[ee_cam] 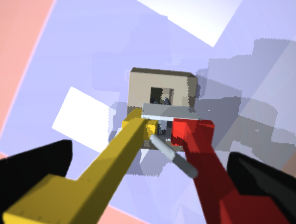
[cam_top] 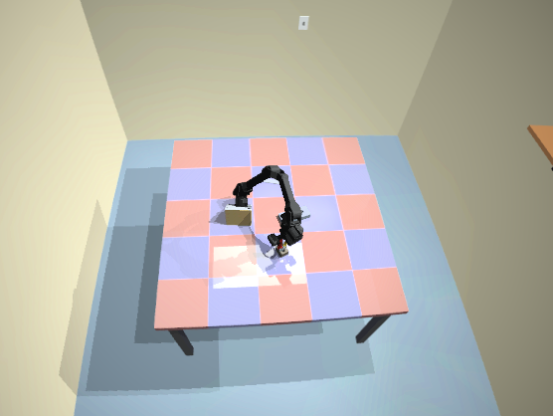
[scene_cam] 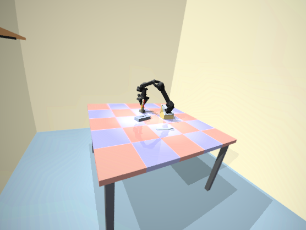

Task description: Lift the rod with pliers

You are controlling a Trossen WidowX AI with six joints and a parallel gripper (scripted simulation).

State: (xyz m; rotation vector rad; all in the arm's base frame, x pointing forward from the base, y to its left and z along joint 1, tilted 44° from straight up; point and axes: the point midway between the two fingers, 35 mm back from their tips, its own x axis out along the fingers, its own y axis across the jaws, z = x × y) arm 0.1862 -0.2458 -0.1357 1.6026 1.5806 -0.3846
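Now: the yellow handle 2 cm ahead of my gripper tip. Round my gripper tip: brass rod 11 cm ahead, 21 cm to the left, 9 cm below; then holster 1 cm behind, 9 cm below; then grey channel block 11 cm ahead, 21 cm to the left, 8 cm below.
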